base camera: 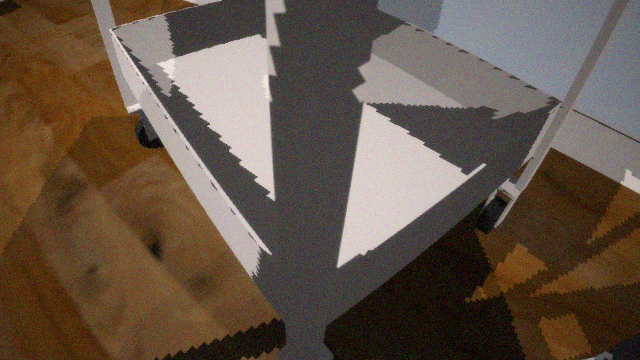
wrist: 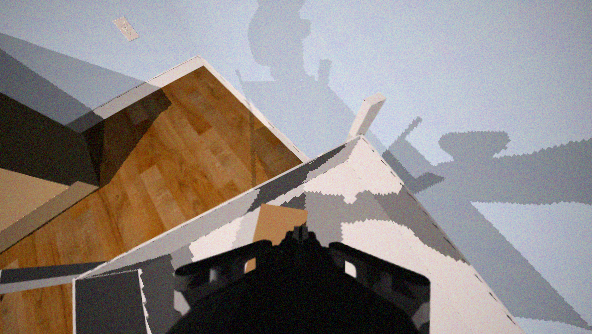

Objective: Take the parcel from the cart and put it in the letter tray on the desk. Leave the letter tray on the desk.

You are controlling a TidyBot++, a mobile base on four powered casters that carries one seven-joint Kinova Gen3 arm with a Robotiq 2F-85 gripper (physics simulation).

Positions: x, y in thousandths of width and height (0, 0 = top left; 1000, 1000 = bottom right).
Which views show the tan parcel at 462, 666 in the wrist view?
The wrist view only.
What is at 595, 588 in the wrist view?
A white cart.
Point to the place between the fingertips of the gripper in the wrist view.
At 508, 705
